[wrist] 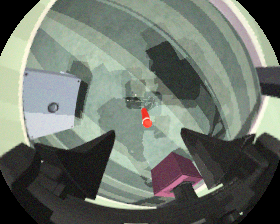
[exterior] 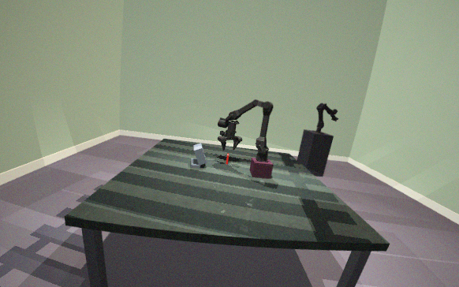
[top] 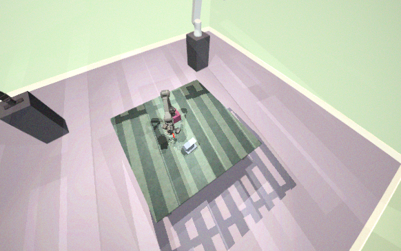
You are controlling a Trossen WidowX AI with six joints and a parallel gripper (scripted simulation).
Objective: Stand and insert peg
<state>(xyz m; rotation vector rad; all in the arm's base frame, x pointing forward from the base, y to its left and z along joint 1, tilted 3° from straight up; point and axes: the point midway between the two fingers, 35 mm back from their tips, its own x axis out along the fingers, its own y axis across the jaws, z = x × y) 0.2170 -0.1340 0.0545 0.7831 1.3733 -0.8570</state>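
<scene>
My gripper tip is 5 cm above the red peg. From my gripper tip the other things lie so: grey sloped panel 20 cm ahead, 6 cm to the left, 3 cm below.
</scene>
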